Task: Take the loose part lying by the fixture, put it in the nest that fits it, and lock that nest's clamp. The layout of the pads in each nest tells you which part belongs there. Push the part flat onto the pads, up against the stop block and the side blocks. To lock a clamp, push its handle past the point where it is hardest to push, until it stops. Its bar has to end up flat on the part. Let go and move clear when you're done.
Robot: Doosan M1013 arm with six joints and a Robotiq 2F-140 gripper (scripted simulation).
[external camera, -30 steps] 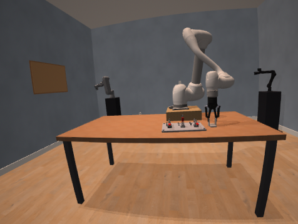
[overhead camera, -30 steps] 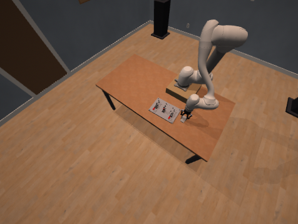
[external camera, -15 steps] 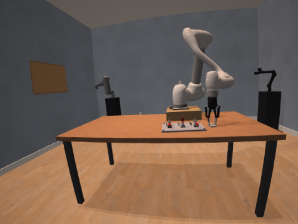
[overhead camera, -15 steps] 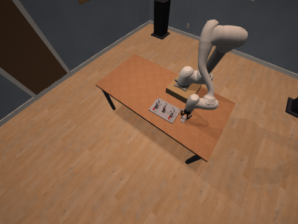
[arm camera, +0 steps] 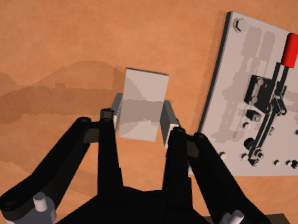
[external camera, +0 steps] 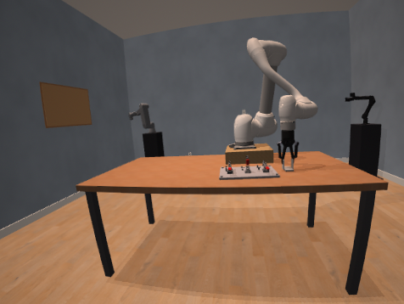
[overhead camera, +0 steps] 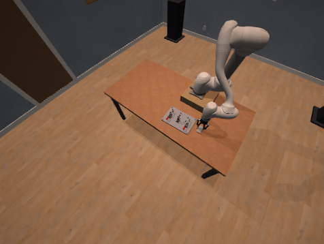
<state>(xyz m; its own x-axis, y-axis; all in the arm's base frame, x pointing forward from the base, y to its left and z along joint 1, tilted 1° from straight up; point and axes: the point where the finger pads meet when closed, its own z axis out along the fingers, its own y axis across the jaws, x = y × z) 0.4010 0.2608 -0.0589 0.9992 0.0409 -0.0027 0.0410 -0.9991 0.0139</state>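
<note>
My hand is 3 cm short of the fixture, 26 cm to the left of it and 4 cm above it. Round my hand: loose part 3 cm below.
</note>
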